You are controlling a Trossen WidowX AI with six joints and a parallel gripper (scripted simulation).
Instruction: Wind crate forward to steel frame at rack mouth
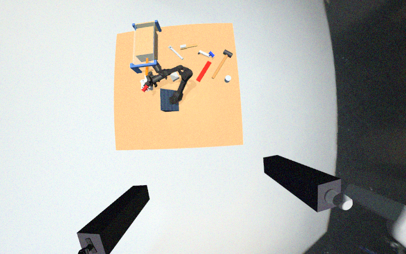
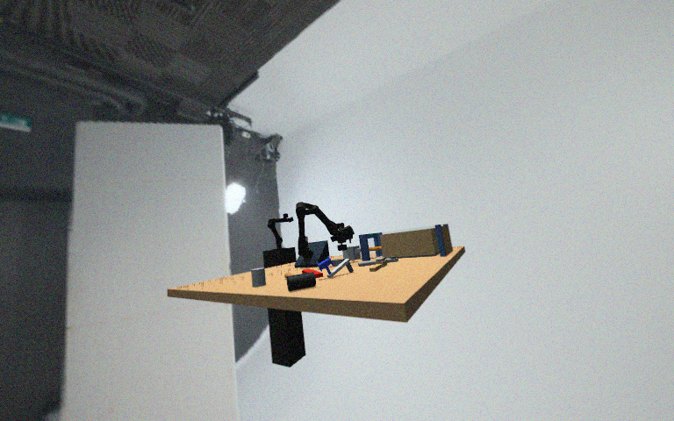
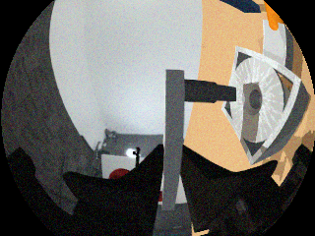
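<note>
Now: gripper tip 4 cm past the red knob, 3 cm to the left of it and 4 cm below it. Also, from my gripper tip: winch: 3 cm ahead, 13 cm below; winch handle: 1 cm behind, 2 cm to the right, 1 cm above; blue steel frame: 21 cm ahead, 6 cm below.
</note>
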